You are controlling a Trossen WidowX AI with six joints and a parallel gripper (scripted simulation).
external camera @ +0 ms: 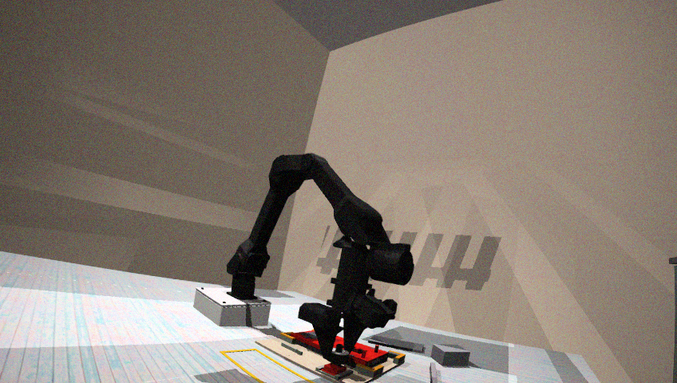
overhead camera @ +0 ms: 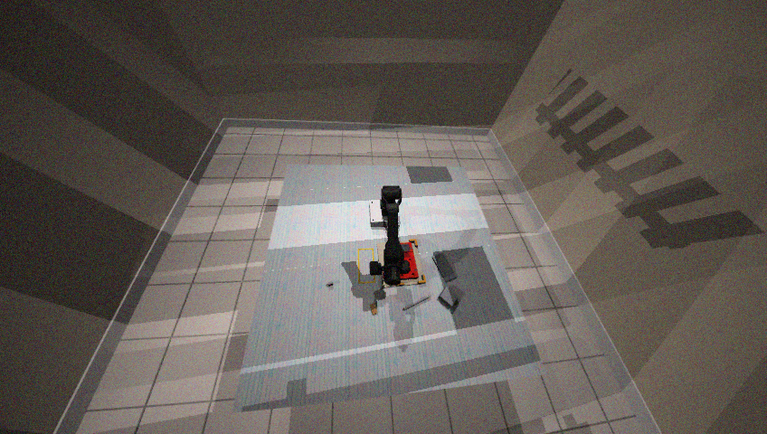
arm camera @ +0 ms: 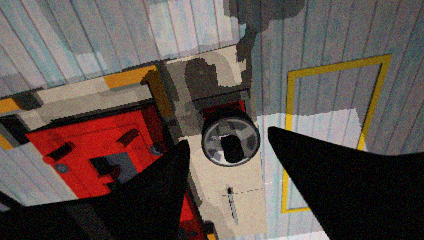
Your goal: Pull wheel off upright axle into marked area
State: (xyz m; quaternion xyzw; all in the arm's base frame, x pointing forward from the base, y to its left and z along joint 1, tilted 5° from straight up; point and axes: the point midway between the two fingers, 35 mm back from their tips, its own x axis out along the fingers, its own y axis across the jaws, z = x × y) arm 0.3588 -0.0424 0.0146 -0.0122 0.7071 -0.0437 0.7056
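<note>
My gripper tip is right at the dark wheel. The rest, counted from my gripper tip: dark rod (15 cm ahead, 13 cm to the left, 3 cm below); orange piece (16 cm ahead, 8 cm to the right, 3 cm below).
</note>
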